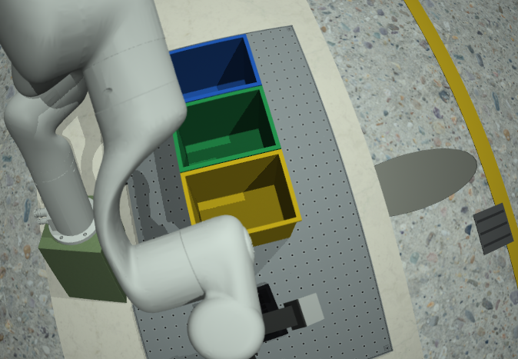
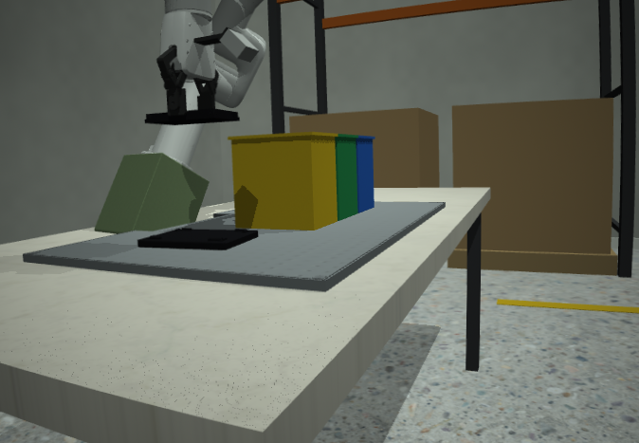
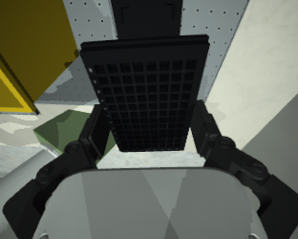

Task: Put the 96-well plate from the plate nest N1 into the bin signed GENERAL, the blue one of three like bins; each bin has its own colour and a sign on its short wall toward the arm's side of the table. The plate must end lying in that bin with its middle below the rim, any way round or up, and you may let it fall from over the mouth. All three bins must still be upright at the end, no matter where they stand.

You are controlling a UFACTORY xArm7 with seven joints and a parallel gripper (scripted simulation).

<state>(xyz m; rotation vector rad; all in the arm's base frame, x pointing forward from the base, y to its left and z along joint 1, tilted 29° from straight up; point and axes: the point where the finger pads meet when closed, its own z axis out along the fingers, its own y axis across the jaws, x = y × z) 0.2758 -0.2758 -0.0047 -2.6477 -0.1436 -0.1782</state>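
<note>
The blue bin lies 4 cm ahead of my hand, 48 cm to the left of it and 13 cm below it. The rest, counted from my hand: black 96-well plate (1 cm below); yellow bin (5 cm ahead, 22 cm to the left, 13 cm below); black plate nest (21 cm below).
</note>
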